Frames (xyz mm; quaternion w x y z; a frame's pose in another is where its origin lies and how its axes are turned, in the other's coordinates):
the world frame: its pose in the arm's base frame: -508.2 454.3 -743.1 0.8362 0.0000 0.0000 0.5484
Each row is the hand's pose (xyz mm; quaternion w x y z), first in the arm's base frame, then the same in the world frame.
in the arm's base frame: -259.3 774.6 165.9 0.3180 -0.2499 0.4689 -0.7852
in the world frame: 393.0 -100.6 909.0 0.1647 -0.0482 -0.5292 0.8310
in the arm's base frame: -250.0 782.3 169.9 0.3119 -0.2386 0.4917 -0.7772
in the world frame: 403.7 -106.1 913.0 0.1654 -0.0701 -0.5420 0.8209
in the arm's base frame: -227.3 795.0 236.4 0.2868 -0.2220 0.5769 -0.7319
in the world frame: 424.4 -121.9 979.5 0.1616 -0.1307 -0.6041 0.7693
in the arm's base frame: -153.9 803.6 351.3 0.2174 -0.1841 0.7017 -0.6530
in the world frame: 461.6 -185.8 1094.4 0.1763 -0.2309 -0.6877 0.6653
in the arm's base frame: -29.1 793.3 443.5 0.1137 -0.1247 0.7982 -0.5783
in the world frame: 501.8 -304.3 1186.6 0.2221 -0.3335 -0.7358 0.5459
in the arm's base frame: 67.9 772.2 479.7 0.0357 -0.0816 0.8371 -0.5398
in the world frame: 521.1 -401.7 1222.8 0.2662 -0.3908 -0.7447 0.4710
